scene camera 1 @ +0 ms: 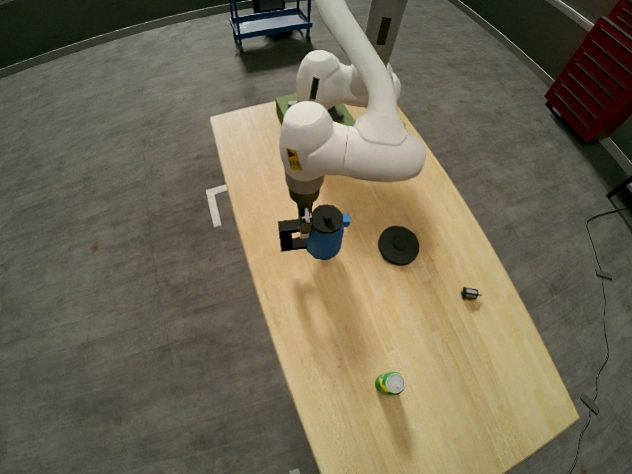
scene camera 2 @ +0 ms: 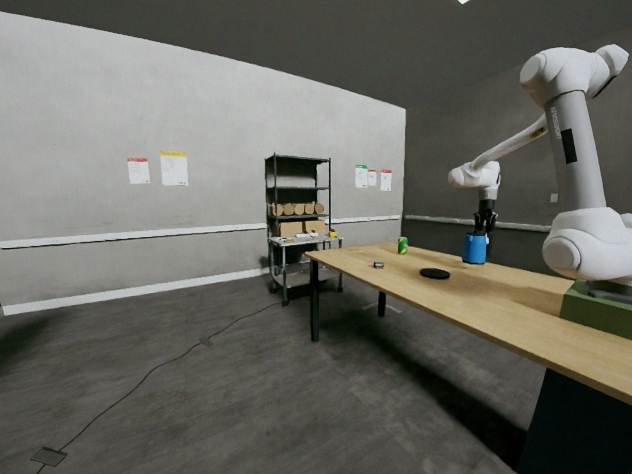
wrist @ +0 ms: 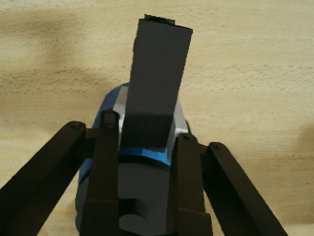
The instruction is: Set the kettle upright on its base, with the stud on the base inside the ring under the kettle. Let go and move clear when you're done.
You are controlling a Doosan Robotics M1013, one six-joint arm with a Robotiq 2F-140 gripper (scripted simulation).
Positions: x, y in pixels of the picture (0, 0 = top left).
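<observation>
There is a blue kettle, which I can see in the wrist view, in scene camera 2 (475, 250) and in scene camera 1. On the kettle, (scene camera 1: 283, 225) and (wrist: 161, 49) are the same spot.
</observation>
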